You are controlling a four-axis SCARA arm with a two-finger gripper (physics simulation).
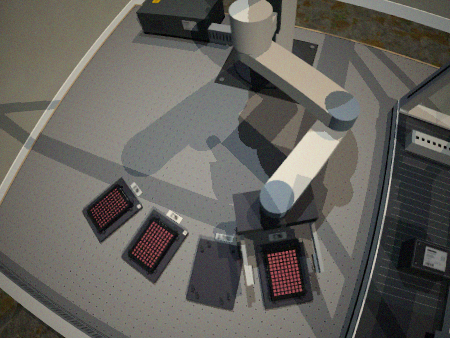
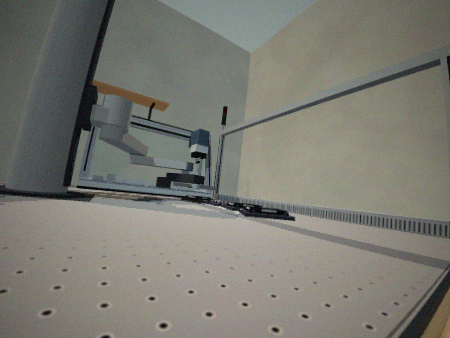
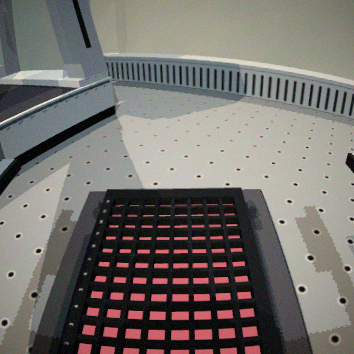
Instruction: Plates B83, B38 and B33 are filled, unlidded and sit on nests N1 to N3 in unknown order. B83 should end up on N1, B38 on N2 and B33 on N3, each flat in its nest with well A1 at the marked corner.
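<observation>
My gripper is open, its fingers apart on both sides of the plate on nest N1 and touching neither side that I can see. That black plate with pink wells lies flat on nest N1; whether it is B38 or B33 cannot be read. Plate B83 lies on nest N2. The third plate lies on nest N3 at the far left; its label is unreadable. The finger pads' height beside the plate is hard to tell.
The dark OUT nest between N2 and N1 holds no plate. A walled dark bay with a black box stands on the right. A slotted rail edges the table. A dark control box stands by the arm's base.
</observation>
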